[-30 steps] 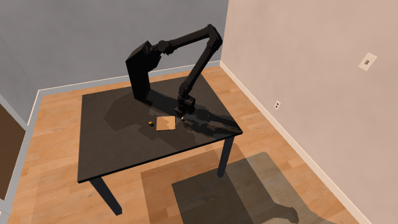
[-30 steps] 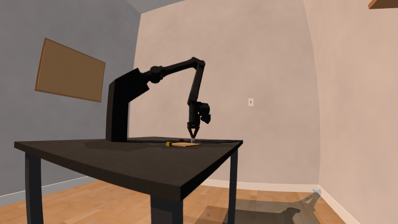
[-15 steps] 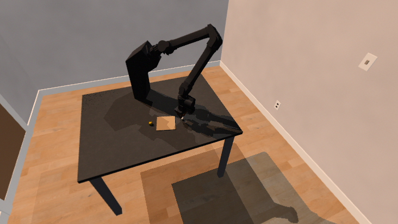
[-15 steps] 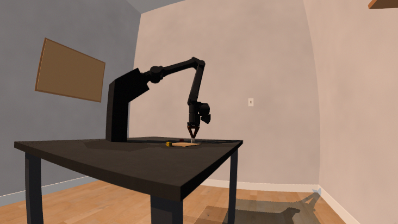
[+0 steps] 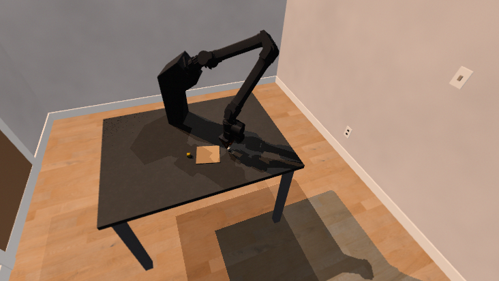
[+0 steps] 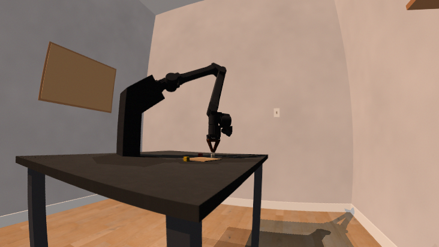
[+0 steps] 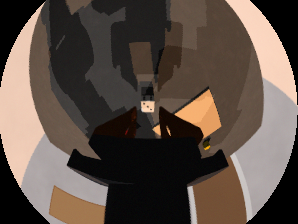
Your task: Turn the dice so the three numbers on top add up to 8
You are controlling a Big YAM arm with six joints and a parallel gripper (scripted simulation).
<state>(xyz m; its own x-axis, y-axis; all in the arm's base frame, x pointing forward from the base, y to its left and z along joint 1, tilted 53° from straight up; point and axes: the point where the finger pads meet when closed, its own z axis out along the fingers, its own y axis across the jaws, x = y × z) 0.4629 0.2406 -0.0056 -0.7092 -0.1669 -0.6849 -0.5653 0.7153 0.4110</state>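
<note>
My hand is 30 mm above the white die. The rest, counted from my hand: yellow die: 240 mm to the right, 30 mm below; tan mat: 10 mm ahead, 130 mm to the right, 40 mm below; red die: 80 mm behind, 10 mm to the right, 30 mm below.
</note>
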